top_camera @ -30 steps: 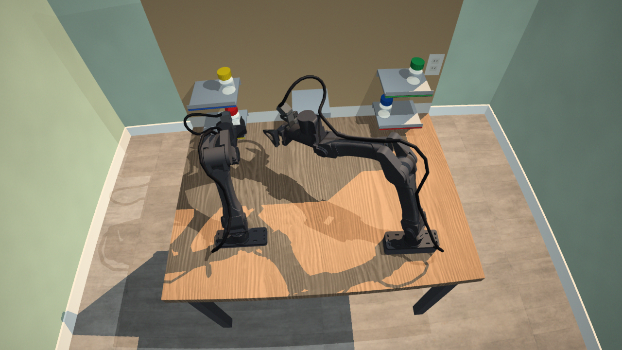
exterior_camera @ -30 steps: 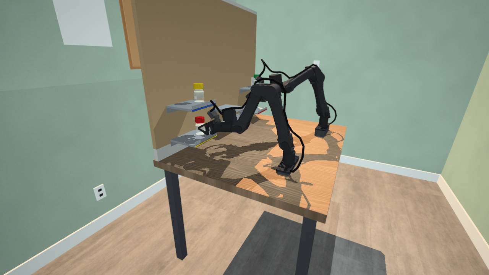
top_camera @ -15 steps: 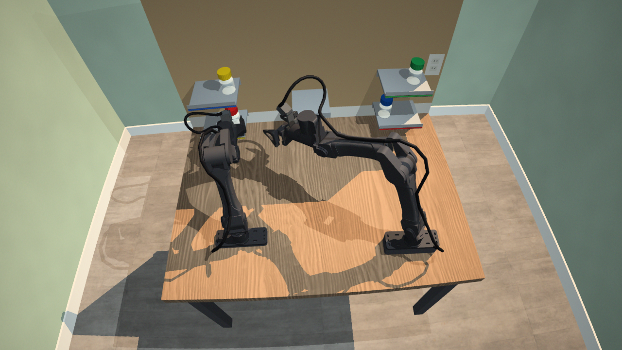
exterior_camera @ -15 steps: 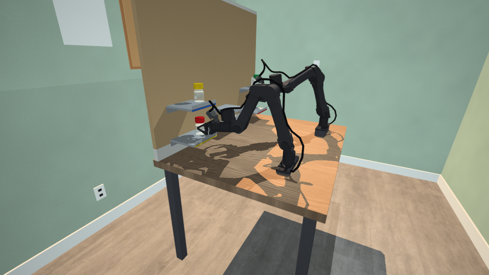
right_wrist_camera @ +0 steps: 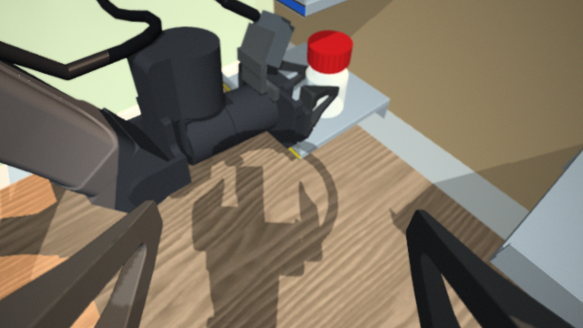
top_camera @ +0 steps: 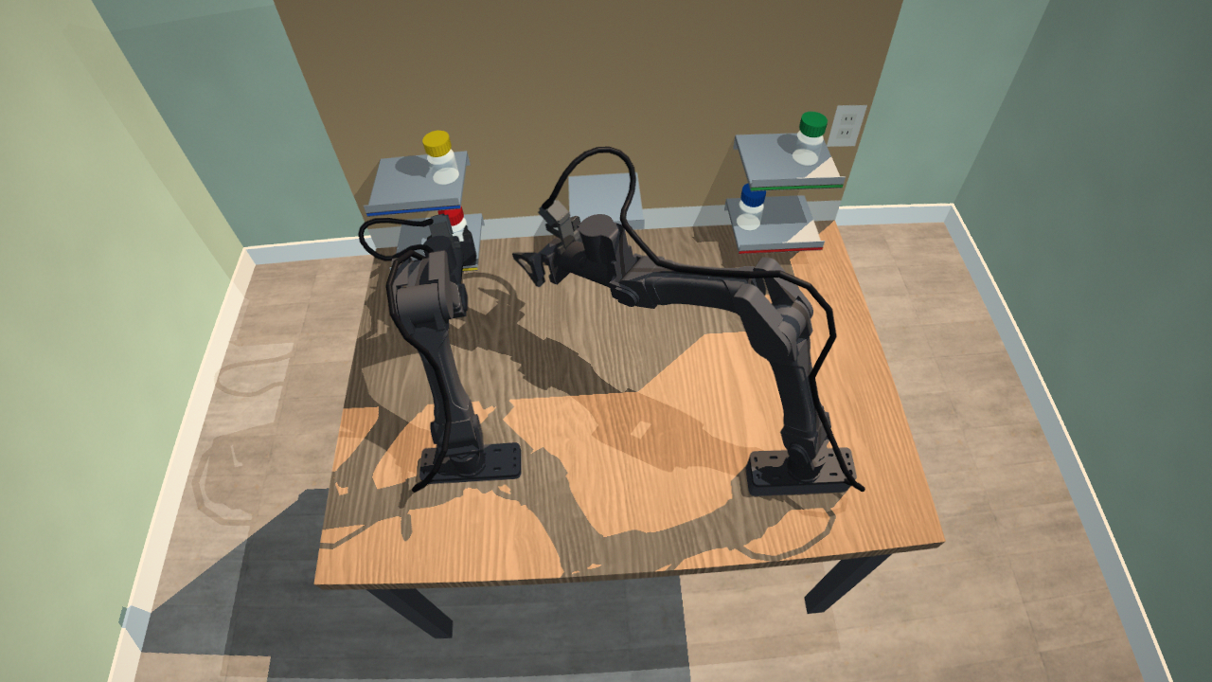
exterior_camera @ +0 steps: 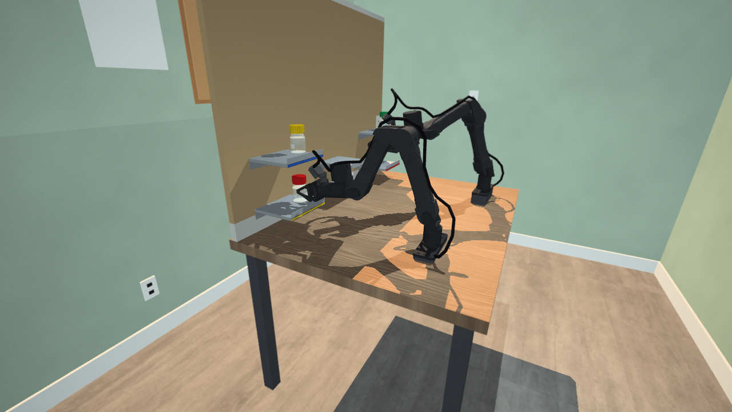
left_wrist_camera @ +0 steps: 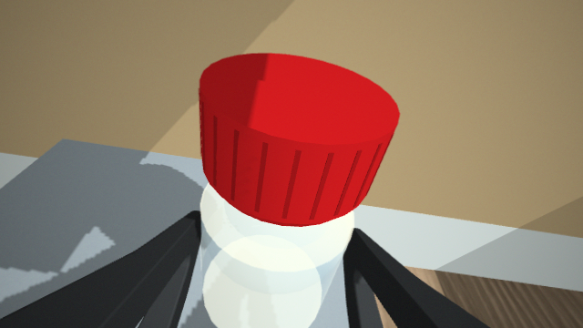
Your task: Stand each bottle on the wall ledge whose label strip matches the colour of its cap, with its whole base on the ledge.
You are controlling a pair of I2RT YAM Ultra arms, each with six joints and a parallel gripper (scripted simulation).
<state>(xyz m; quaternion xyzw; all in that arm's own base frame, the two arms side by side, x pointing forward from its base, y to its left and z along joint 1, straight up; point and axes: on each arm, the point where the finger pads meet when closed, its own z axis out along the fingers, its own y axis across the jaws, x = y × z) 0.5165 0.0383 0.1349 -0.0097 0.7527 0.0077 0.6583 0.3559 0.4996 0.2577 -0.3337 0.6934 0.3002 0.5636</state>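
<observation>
Right now my left hand is 19 cm below the yellow-capped bottle, 2 cm short of it and 1 cm to the left of it. Also, from my left hand: brown wall panel 33 cm to the right, 30 cm above, 16 cm ahead; then red-capped bottle 1 cm ahead; then blue-capped bottle 68 cm to the right, 9 cm ahead.
</observation>
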